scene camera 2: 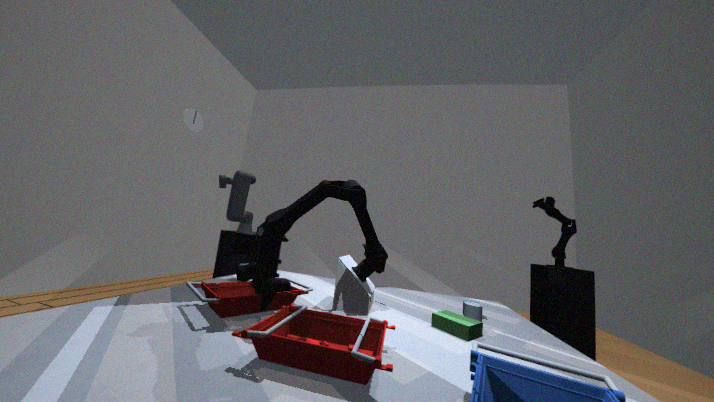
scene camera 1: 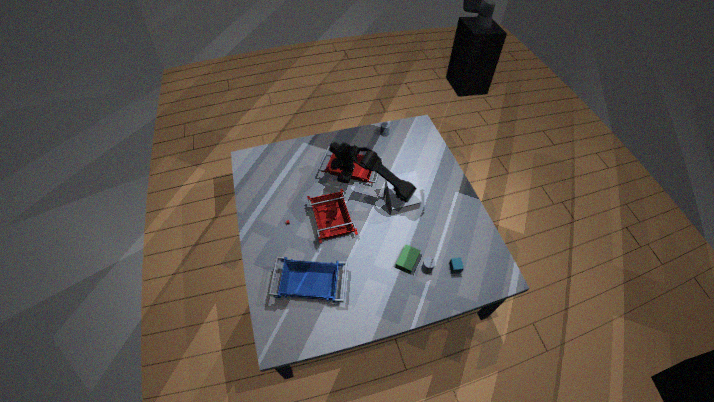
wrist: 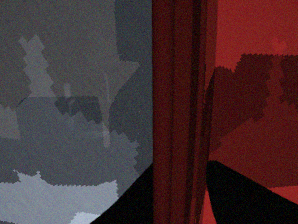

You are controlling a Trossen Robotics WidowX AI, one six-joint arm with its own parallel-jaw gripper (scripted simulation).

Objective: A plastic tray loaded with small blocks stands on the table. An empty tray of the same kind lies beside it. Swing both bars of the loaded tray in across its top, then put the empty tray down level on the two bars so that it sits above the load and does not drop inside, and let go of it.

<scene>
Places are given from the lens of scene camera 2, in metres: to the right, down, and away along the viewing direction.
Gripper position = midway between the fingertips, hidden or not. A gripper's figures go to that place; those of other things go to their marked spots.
my gripper [scene camera 2: 261, 309]: -0.28, 0.32, 0.66
green block [scene camera 2: 468, 329]: 0.30, 0.35, 0.61
</scene>
